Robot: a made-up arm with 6 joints.
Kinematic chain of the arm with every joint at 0, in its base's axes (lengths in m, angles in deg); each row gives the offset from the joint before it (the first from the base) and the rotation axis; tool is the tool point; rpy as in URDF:
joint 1: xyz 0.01 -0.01 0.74 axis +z
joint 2: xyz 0 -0.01 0.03 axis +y
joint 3: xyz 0.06 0 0.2 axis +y
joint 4: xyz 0.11 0 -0.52 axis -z
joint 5: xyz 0 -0.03 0.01 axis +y
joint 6: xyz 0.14 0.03 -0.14 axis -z
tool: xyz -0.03 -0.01 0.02 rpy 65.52 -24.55 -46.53
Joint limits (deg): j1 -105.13..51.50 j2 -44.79..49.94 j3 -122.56..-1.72 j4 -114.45..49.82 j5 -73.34..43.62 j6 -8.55..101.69
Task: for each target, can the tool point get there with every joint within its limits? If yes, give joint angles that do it. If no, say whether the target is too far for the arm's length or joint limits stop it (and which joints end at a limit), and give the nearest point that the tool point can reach.
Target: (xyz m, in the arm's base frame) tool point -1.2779 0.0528 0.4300
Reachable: no: too far | nearest point -0.2728 0.0038 0.3899 | short by 1.007 m
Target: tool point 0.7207 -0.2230 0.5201
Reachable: yes | joints -22.77 42.15 -88.00 -63.26 11.38 57.00
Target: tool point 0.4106 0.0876 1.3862
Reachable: yes | joints -7.17 -23.38 -103.84 -92.54 -22.94 71.29
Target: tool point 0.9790 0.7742 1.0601
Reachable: no: too far | nearest point 0.6887 0.5393 0.9732 | short by 0.383 m
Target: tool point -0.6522 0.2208 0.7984
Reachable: no: joint limits stop it (at a limit: joint 2, joint 3, joint 4, joint 6) | nearest point -0.2253 0.0720 0.4877 | short by 0.549 m
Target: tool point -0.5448 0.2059 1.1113
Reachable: no: joint limits stop it (at a limit: joint 2, joint 3, joint 5, joint 6) | nearest point -0.2403 0.0874 1.4159 | short by 0.447 m
